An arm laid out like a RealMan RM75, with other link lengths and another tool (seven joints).
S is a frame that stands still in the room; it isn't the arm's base.
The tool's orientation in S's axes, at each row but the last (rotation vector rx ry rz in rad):
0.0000, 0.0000, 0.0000
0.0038, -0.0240, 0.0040
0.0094, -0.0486, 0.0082
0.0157, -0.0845, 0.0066
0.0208, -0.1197, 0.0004
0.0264, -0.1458, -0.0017
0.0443, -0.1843, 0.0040
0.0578, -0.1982, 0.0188
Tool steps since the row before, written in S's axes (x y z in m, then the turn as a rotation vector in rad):
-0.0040, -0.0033, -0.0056, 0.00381, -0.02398, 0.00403
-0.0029, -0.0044, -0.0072, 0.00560, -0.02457, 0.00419
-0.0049, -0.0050, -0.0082, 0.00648, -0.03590, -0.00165
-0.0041, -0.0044, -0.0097, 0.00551, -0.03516, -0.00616
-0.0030, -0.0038, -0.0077, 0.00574, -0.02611, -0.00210
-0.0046, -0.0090, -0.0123, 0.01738, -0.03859, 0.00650
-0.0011, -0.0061, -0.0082, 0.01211, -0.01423, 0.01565
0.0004, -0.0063, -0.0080, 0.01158, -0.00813, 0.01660
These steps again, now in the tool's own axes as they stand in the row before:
-0.0040, -0.0033, -0.0056, 0.00381, -0.02398, 0.00403
-0.0031, -0.0044, -0.0071, 0.00560, -0.02458, 0.00415
-0.0053, -0.0050, -0.0079, 0.00611, -0.03597, -0.00162
-0.0049, -0.0045, -0.0092, 0.00476, -0.03529, -0.00604
-0.0039, -0.0040, -0.0072, 0.00547, -0.02616, -0.00223
-0.0063, -0.0093, -0.0113, 0.01828, -0.03841, 0.00491
-0.0026, -0.0064, -0.0076, 0.01477, -0.01363, 0.01378
-0.0013, -0.0067, -0.0075, 0.01452, -0.00748, 0.01446

